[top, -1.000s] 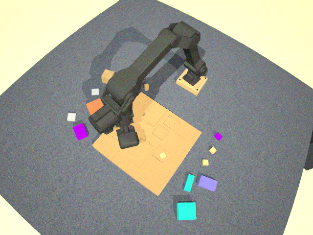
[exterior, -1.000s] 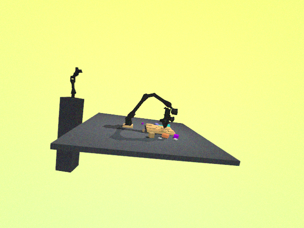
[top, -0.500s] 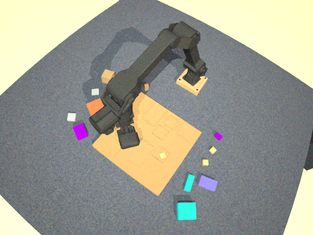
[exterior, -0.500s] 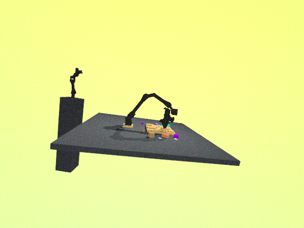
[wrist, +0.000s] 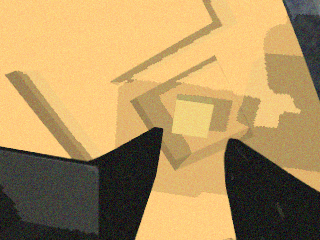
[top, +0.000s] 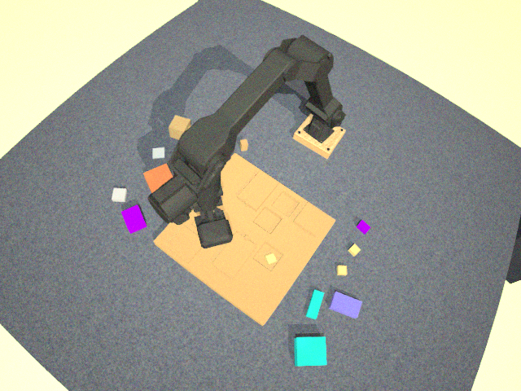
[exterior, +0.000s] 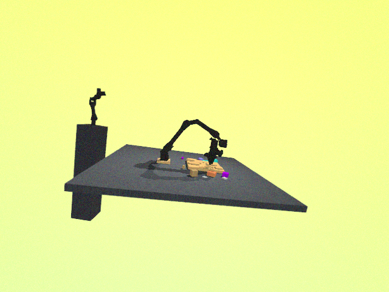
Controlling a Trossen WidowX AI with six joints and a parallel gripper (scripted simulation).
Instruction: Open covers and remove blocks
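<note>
Now: the orange block 16 cm to the right of my gripper tip and 3 cm below it. Also, from my gripper tip: cyan bar: 30 cm to the left, 4 cm below, 3 cm behind; tan cube: 24 cm to the right, 13 cm behind, 3 cm below; purple block: 13 cm to the right, 11 cm ahead, 3 cm below.
</note>
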